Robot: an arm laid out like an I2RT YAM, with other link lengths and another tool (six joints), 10 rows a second.
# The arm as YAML. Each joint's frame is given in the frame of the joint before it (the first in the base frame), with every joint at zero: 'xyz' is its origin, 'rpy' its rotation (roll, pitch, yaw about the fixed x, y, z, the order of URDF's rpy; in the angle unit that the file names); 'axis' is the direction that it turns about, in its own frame. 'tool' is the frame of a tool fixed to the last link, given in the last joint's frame.
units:
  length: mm
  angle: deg
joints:
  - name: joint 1
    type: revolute
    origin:
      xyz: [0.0, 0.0, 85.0]
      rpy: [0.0, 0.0, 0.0]
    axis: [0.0, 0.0, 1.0]
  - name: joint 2
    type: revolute
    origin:
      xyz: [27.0, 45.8, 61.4]
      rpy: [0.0, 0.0, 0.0]
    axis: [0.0, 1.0, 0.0]
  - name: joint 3
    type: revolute
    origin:
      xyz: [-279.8, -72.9, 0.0]
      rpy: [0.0, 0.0, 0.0]
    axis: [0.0, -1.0, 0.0]
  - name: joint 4
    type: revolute
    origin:
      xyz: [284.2, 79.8, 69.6]
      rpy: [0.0, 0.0, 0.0]
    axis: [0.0, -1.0, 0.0]
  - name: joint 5
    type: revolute
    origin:
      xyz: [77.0, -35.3, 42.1]
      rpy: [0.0, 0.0, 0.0]
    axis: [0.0, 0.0, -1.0]
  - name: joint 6
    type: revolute
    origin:
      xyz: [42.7, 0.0, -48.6]
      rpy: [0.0, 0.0, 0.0]
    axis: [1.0, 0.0, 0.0]
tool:
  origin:
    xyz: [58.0, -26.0, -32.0]
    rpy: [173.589, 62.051, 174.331]
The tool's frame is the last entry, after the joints.
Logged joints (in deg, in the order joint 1, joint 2, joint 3, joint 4, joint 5, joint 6), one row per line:
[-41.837, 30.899, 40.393, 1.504, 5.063, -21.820]
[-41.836, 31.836, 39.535, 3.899, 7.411, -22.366]
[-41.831, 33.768, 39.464, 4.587, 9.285, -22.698]
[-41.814, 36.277, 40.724, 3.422, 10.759, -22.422]
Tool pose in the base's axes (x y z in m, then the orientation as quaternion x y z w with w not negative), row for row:
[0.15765, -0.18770, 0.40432, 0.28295, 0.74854, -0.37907, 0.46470]
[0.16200, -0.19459, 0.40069, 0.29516, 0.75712, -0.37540, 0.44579]
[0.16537, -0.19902, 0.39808, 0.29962, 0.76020, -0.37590, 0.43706]
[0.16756, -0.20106, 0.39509, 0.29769, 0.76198, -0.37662, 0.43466]
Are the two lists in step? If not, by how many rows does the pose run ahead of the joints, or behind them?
The pose runs 2 rows ahead of the joints: the pose in row i belongs to the joints in row i + 2.
